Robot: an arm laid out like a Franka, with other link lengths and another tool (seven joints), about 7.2 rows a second.
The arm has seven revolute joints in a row. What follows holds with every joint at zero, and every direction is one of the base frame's.
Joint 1 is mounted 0.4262 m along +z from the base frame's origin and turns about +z.
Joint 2 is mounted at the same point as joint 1 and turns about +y.
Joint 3 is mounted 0.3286 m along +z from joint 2 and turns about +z.
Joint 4 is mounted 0.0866 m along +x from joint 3 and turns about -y.
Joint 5 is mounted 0.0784 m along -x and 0.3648 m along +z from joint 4 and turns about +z.
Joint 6 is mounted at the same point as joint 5 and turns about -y.
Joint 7 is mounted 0.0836 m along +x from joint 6 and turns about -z.
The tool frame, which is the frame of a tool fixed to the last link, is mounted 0.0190 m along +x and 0.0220 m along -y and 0.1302 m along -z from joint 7; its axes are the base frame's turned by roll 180.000, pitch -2.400 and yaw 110.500 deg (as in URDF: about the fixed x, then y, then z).
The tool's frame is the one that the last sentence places.
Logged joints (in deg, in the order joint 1, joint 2, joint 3, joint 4, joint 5, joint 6, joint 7), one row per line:
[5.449, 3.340, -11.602, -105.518, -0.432, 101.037, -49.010]
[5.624, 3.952, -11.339, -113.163, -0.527, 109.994, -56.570]
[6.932, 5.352, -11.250, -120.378, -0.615, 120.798, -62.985]
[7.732, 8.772, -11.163, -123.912, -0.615, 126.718, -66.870]
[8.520, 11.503, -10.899, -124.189, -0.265, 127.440, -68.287]
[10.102, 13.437, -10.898, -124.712, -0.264, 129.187, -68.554]
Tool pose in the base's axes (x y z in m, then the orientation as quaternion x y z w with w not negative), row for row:
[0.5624, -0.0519, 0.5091, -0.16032, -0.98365, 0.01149, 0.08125]
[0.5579, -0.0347, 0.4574, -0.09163, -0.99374, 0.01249, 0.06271]
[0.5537, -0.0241, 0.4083, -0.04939, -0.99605, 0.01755, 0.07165]
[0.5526, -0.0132, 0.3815, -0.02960, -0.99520, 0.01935, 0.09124]
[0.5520, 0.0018, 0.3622, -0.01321, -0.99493, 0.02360, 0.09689]
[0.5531, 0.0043, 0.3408, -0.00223, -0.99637, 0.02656, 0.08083]
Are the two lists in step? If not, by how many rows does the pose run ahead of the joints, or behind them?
The pose runs 1 row ahead of the joints: the pose in row i belongs to the joints in row i + 1.
